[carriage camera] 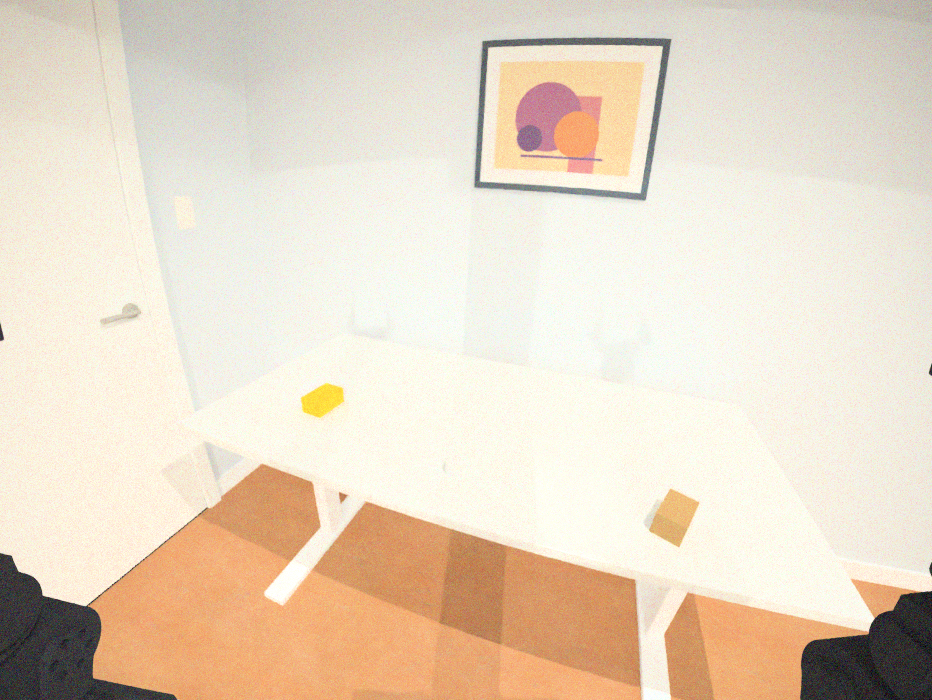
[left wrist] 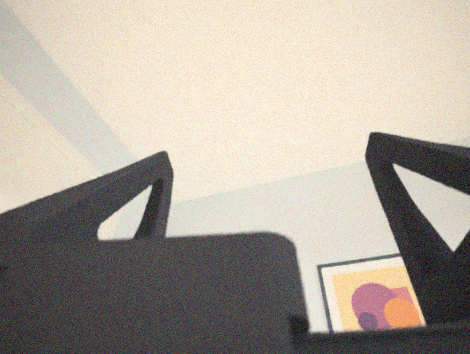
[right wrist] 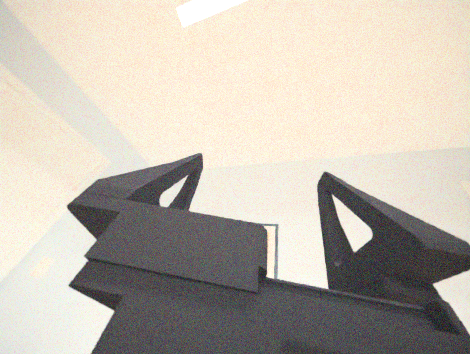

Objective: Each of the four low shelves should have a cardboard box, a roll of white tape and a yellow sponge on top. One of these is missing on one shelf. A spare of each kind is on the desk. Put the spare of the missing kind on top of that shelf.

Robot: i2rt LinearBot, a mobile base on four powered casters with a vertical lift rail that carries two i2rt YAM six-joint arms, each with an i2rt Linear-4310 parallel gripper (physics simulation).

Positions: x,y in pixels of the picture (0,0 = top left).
Scene:
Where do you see a white desk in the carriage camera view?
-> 572,468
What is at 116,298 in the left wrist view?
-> The left gripper.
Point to a framed picture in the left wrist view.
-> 371,293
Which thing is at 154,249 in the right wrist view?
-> The right gripper.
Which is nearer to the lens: the cardboard box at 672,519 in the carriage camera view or the yellow sponge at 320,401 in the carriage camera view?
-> The cardboard box.

